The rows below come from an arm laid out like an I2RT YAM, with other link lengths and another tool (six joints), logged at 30 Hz.
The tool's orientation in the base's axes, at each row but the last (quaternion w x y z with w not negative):
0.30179, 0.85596, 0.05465, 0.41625
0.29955, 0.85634, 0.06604, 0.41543
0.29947, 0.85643, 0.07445, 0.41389
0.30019, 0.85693, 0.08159, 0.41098
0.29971, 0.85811, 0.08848, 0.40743
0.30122, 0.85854, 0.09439, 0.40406
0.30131, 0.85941, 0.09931, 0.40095
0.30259, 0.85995, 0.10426, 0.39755
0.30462, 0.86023, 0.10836, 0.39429
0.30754, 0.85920, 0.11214, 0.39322
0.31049, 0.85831, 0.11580, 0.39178
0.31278, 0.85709, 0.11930, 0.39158
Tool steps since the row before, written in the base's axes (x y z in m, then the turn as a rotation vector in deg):
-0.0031, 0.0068, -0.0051, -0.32, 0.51, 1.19
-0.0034, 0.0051, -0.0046, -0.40, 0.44, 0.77
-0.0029, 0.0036, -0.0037, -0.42, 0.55, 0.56
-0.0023, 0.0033, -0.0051, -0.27, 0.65, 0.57
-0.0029, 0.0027, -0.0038, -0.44, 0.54, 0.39
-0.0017, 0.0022, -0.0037, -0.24, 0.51, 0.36
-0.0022, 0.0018, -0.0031, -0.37, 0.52, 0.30
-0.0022, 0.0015, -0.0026, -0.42, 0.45, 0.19
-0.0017, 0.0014, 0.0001, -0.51, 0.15, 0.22
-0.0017, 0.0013, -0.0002, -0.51, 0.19, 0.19
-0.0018, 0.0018, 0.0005, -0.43, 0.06, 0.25
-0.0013, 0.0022, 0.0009, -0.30, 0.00, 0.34
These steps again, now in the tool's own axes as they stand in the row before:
-0.0031, -0.0079, -0.0031, 0.78, 0.31, -1.04
-0.0034, -0.0063, -0.0027, 0.42, 0.13, -0.87
-0.0030, -0.0047, -0.0020, 0.31, -0.07, -0.83
-0.0036, -0.0054, -0.0008, 0.45, -0.16, -0.77
-0.0033, -0.0041, -0.0015, 0.18, -0.17, -0.76
-0.0026, -0.0038, -0.0004, 0.28, -0.18, -0.58
-0.0027, -0.0031, -0.0009, 0.16, -0.21, -0.65
-0.0024, -0.0026, -0.0010, 0.03, -0.22, -0.61
-0.0005, -0.0010, -0.0019, -0.14, 0.04, -0.56
-0.0007, -0.0011, -0.0017, -0.14, -0.01, -0.56
-0.0001, -0.0010, -0.0024, -0.11, 0.13, -0.47
0.0007, -0.0011, -0.0024, 0.00, 0.23, -0.39

